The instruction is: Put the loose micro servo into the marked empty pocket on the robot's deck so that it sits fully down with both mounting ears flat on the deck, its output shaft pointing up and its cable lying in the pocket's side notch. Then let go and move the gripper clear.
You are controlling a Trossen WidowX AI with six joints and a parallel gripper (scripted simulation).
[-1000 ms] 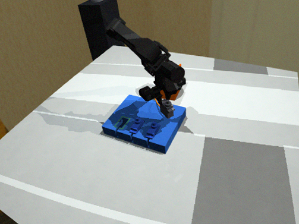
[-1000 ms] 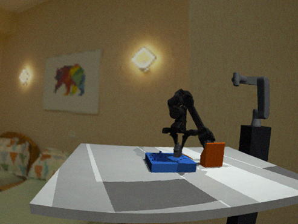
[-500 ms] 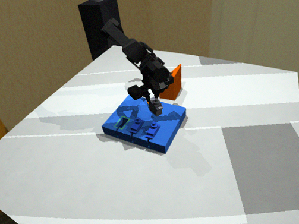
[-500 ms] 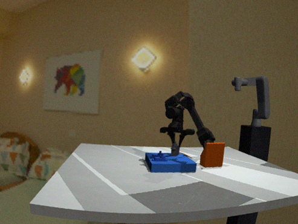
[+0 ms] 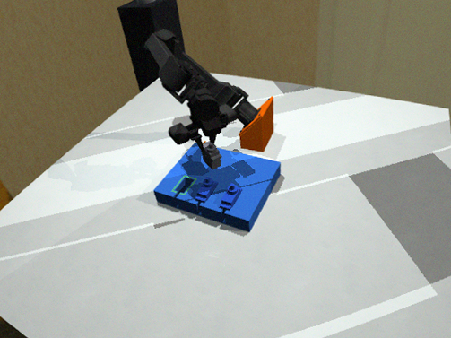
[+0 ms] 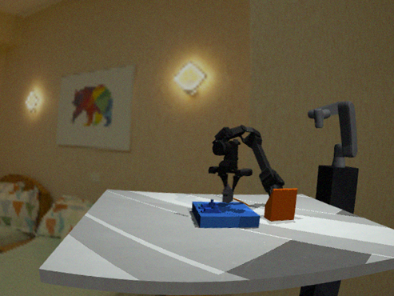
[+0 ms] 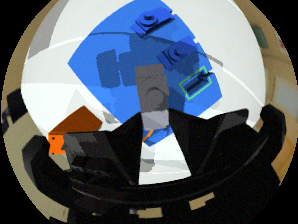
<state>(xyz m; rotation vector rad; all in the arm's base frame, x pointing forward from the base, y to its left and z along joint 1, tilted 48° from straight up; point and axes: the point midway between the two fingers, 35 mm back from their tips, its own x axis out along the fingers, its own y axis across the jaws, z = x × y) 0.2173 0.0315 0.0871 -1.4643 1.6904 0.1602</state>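
Right now the blue deck is 100 mm below my gripper tip, 40 mm to the left of it and 10 mm behind it.
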